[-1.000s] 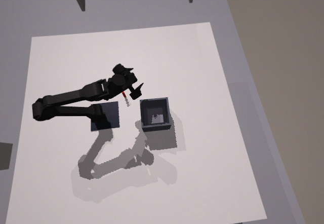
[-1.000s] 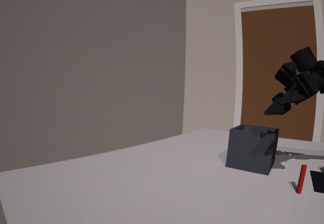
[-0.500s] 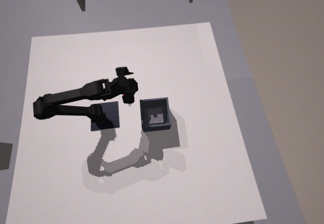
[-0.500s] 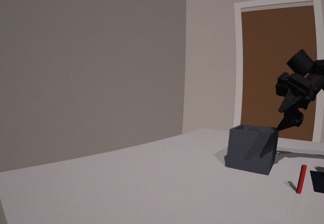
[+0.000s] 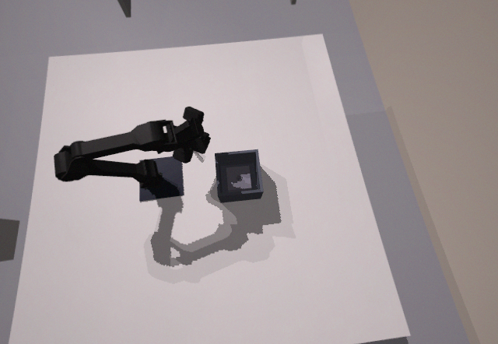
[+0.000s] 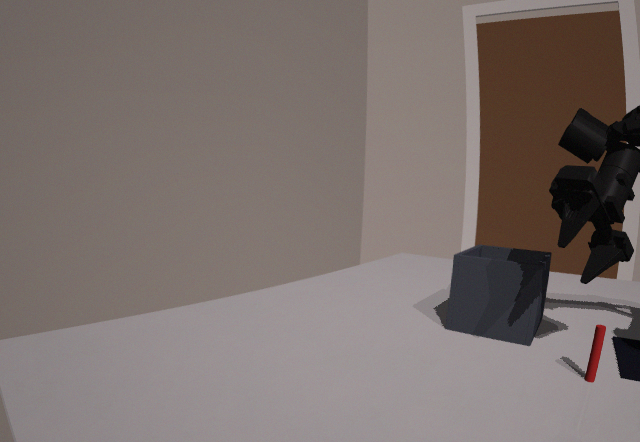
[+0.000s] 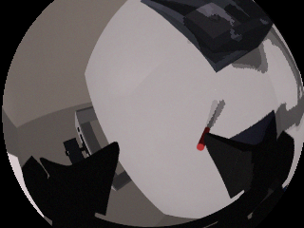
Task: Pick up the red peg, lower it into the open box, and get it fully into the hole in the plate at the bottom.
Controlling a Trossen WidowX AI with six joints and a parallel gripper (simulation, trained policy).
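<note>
Now: gripper tip 5 cm past the red peg and 12 cm above it. Round my gripper tip: plate (14 cm ahead, 15 cm to the right, 11 cm below).
</note>
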